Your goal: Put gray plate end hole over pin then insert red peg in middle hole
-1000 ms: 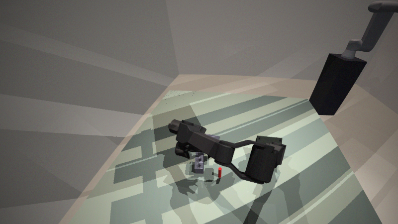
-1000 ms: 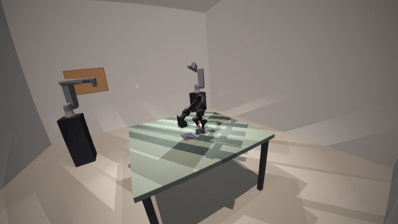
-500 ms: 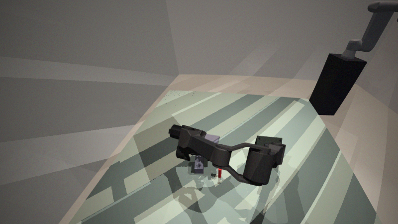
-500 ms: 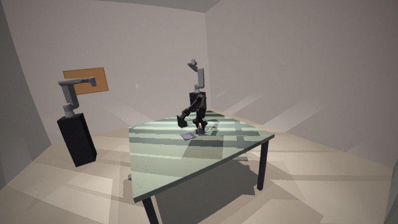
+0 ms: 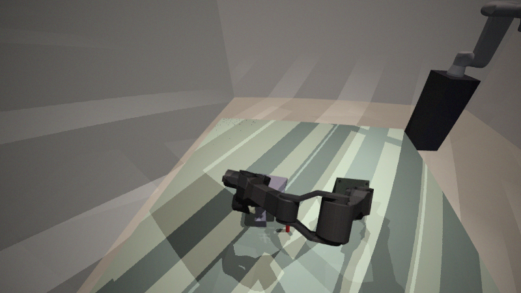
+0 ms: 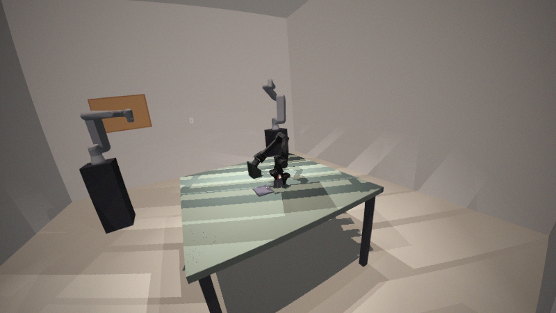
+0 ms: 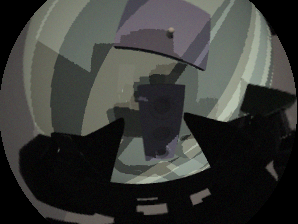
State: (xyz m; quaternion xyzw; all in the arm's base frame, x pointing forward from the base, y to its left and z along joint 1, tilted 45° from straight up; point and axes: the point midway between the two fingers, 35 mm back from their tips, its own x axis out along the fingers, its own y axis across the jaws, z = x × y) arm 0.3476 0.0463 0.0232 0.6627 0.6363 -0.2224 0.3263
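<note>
My gripper tip is now 2 cm below the gray plate. Round my gripper tip: red peg 11 cm behind, 5 cm to the left, 2 cm above; base 13 cm to the right, 1 cm below, 1 cm behind.
</note>
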